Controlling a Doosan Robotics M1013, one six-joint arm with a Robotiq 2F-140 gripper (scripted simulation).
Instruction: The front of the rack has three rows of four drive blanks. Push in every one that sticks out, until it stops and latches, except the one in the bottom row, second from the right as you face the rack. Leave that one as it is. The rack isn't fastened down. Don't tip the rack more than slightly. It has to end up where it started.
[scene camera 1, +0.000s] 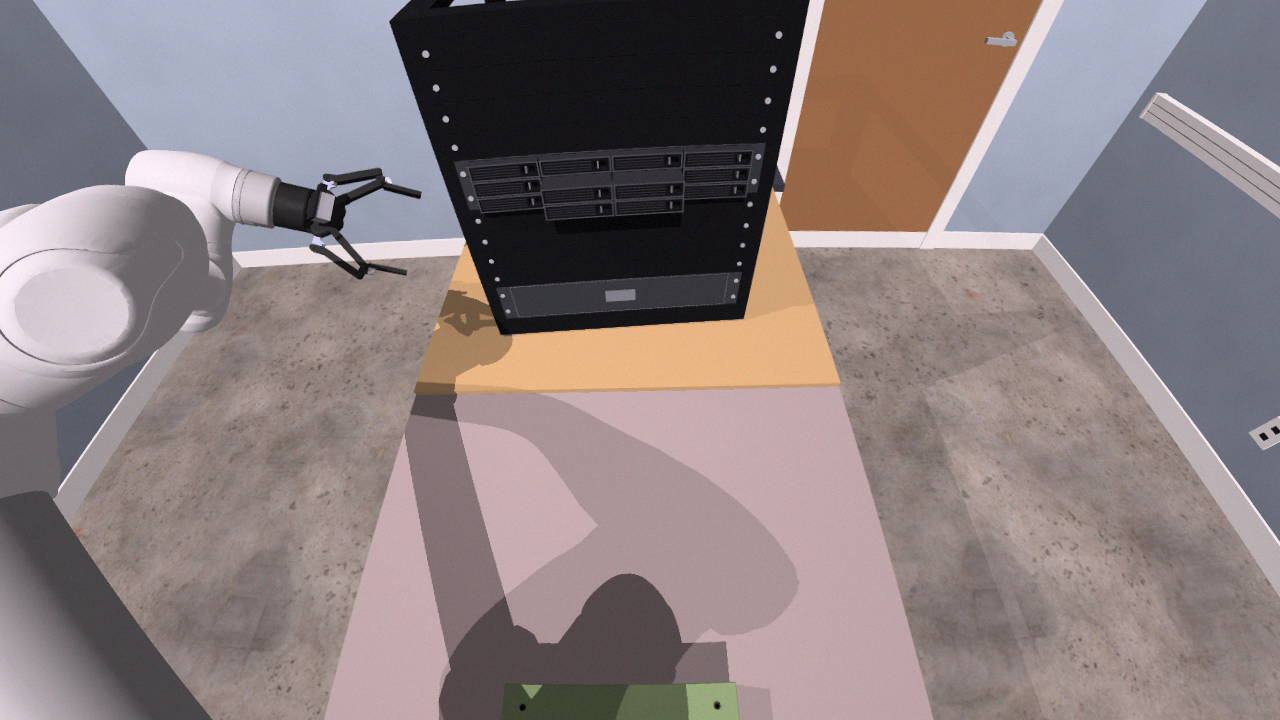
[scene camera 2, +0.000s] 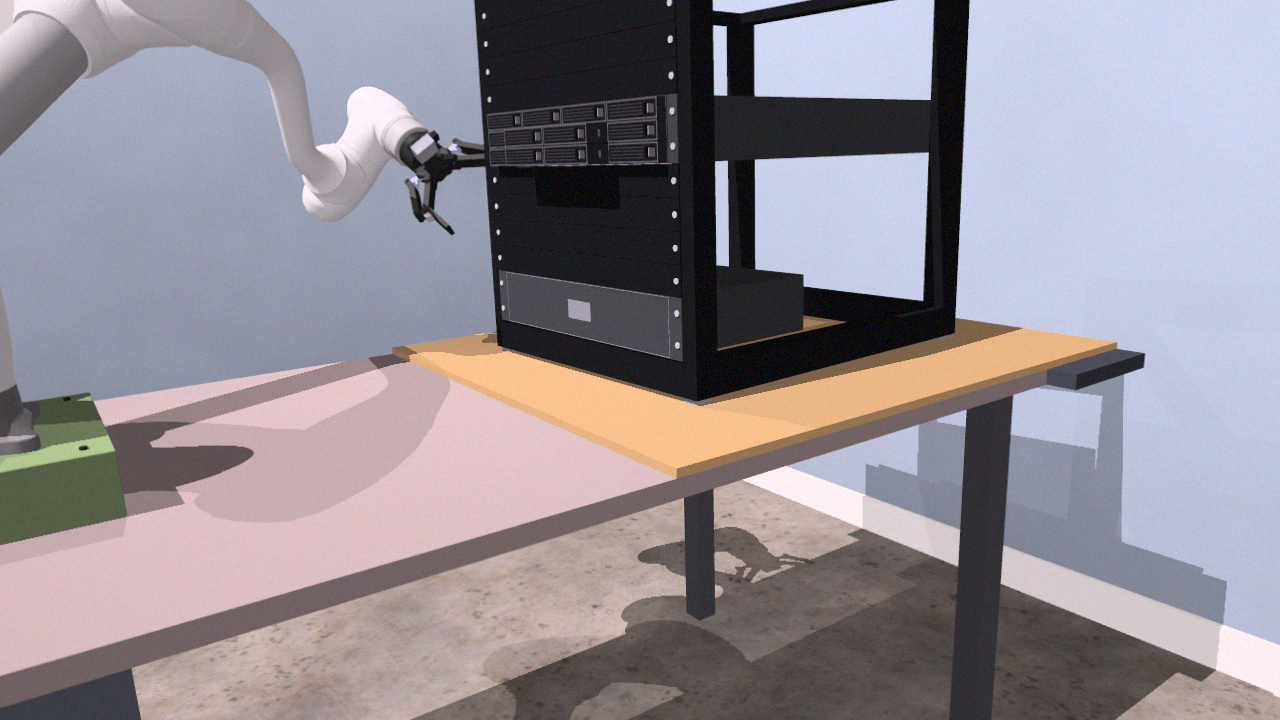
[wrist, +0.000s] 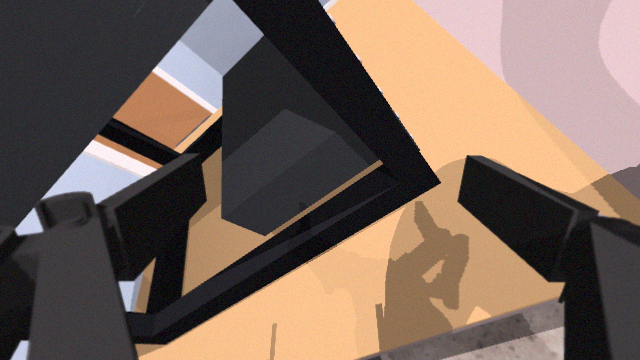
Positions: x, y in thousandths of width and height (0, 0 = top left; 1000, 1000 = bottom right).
In view: my gripper (scene camera 1: 323, 324), a rack (scene camera 2: 478, 374) and a board (scene camera 2: 514, 597).
The rack also shows in scene camera 1 (scene camera 1: 382, 122) and in the wrist view (wrist: 446, 407). My gripper shows as well in scene camera 2 (scene camera 2: 375, 284) and in the wrist view (wrist: 521, 496). The board also shows in scene camera 1 (scene camera 1: 610, 477) and in the wrist view (wrist: 671, 743).
